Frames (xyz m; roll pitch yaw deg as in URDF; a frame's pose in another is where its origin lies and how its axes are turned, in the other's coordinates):
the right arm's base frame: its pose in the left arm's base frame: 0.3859 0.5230 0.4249 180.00 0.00 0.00
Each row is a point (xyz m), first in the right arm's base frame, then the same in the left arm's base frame.
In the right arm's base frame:
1: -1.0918 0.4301 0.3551
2: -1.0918 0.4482 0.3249
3: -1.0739 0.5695 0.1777
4: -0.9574 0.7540 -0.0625
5: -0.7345 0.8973 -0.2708
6: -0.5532 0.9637 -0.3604
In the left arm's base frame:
1: -0.7059 0.0929 0.0698
2: -0.7059 0.0748 0.1000
3: -0.6880 -0.0465 0.2472
4: -0.5715 -0.2310 0.4874
5: -0.3486 -0.3743 0.6957
6: -0.1673 -0.4407 0.7853

